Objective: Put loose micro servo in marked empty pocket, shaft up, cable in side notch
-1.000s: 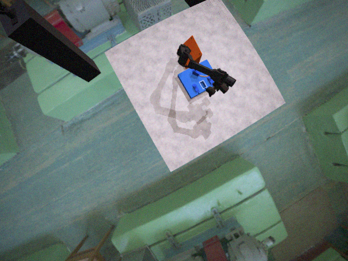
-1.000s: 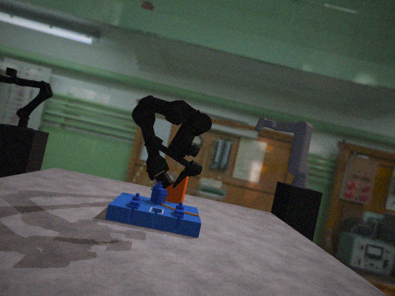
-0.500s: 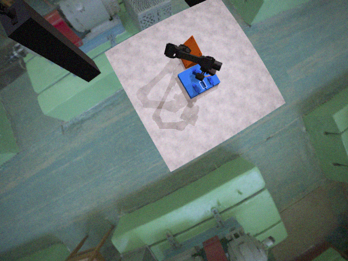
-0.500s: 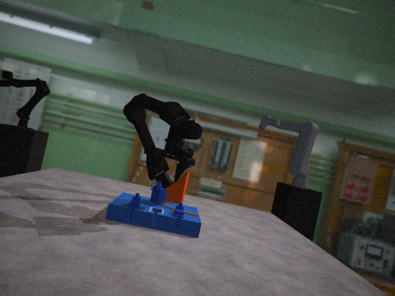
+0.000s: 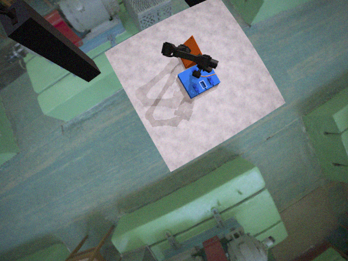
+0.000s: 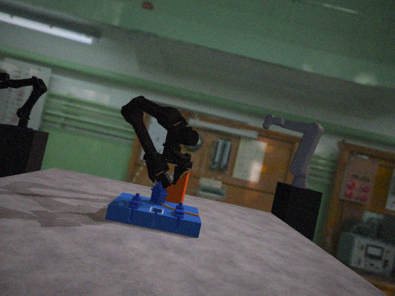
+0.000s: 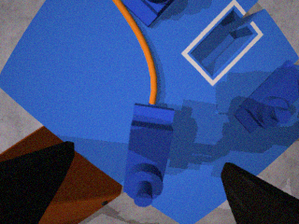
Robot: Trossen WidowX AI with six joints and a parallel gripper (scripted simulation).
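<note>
Right now the blue robot deck is 10 cm below my gripper tip and 1 cm behind it.
</note>
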